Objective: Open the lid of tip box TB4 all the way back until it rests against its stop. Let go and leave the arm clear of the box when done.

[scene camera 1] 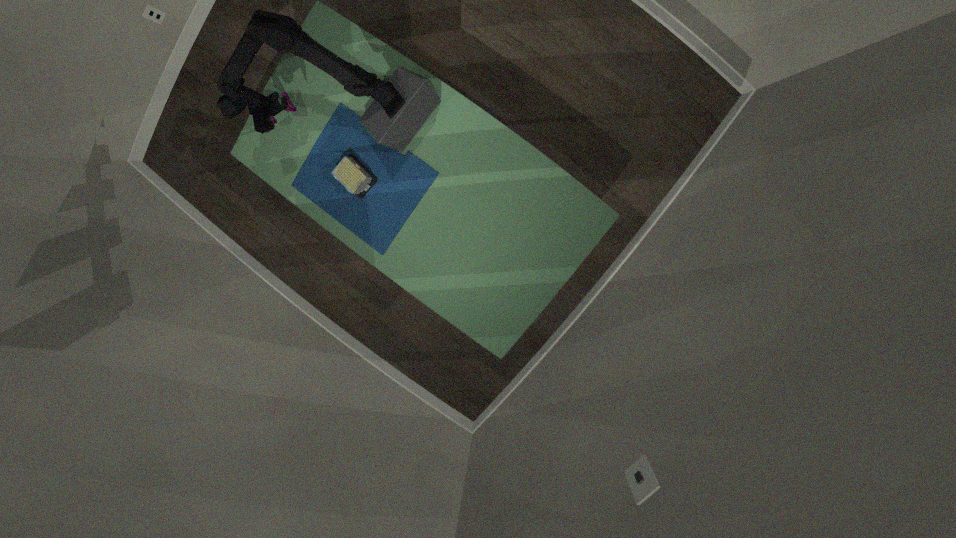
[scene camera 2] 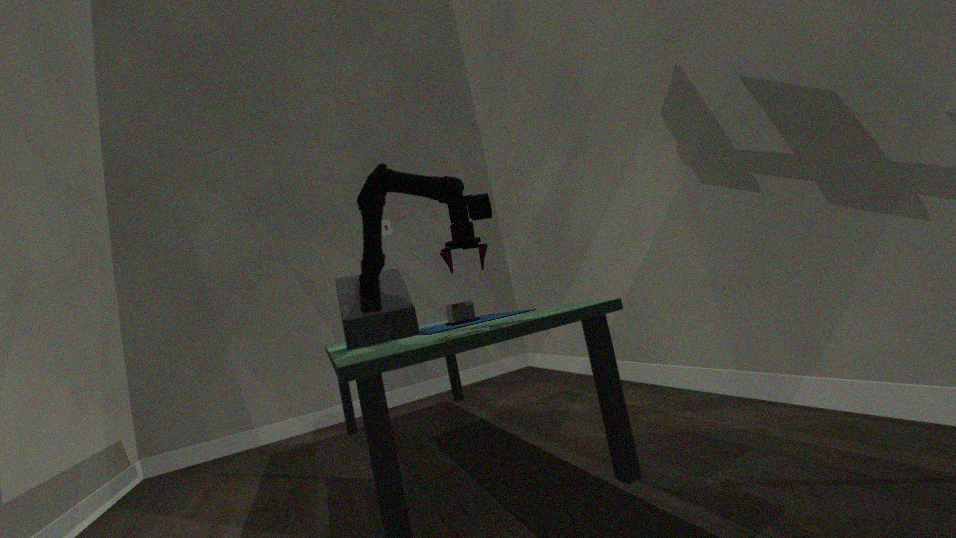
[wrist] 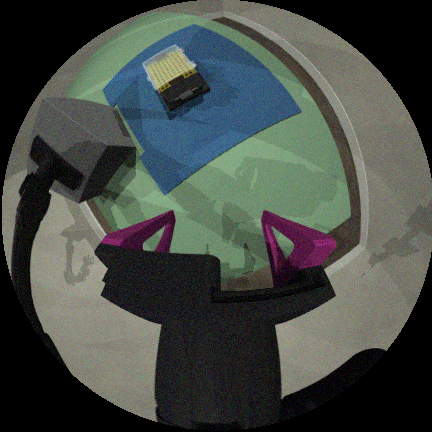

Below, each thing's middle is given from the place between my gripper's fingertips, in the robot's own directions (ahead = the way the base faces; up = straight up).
Right now my hand is 20 mm short of the clear lid (scene camera 1: 348,174), 300 mm to the right of it and 100 mm above it.
